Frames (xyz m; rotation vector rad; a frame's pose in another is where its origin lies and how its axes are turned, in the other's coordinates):
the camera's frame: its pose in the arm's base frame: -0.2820 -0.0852 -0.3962 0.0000 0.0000 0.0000
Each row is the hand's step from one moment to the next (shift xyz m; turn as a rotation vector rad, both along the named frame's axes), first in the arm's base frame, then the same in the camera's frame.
Working: the arm's base frame: its pose in the camera's frame: 0.2820 0.0852 0.3962 0.0000 0.0000 0.0000

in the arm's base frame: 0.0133 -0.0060 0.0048 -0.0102 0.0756 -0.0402
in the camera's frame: 0.0133 -0.0060 0.0048 -0.0102 0.0756 -0.0402
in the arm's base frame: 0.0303 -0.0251 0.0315 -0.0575 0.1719 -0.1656
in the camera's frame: 0.0303 -0.0251 0.0315 -0.0575 0.1719 -0.1656
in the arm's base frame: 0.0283 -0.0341 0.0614 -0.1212 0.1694 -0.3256
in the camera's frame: 0.0283 -0.0341 0.0614 -0.1212 0.1694 -0.3256
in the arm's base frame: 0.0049 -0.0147 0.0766 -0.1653 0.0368 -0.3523
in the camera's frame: 0.0049 -0.0147 0.0766 -0.1653 0.0368 -0.3523
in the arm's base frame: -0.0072 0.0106 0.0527 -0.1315 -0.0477 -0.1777
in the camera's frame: -0.0072 0.0106 0.0527 -0.1315 -0.0477 -0.1777
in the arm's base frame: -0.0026 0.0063 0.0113 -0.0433 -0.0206 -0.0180
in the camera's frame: -0.0026 0.0063 0.0113 -0.0433 -0.0206 -0.0180
